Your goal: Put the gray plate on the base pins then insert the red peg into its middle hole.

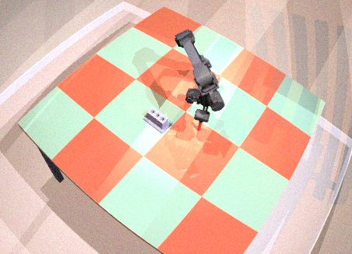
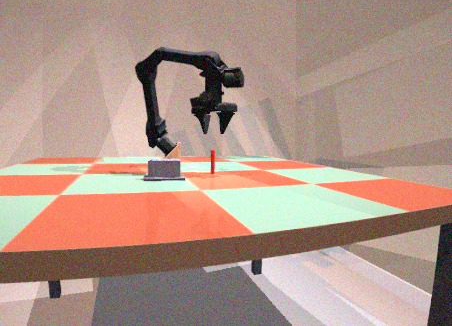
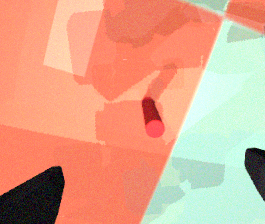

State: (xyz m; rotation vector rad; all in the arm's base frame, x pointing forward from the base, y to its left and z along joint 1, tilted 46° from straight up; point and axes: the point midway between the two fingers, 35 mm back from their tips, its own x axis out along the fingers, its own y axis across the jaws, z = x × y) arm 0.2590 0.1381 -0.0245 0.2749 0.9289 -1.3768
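Right now my gripper tip is 100 mm above the red peg and 10 mm past it. The rest, counted from my gripper tip: gray plate: 180 mm to the right, 90 mm below, 90 mm ahead; flat base: 180 mm to the right, 130 mm below, 90 mm ahead.
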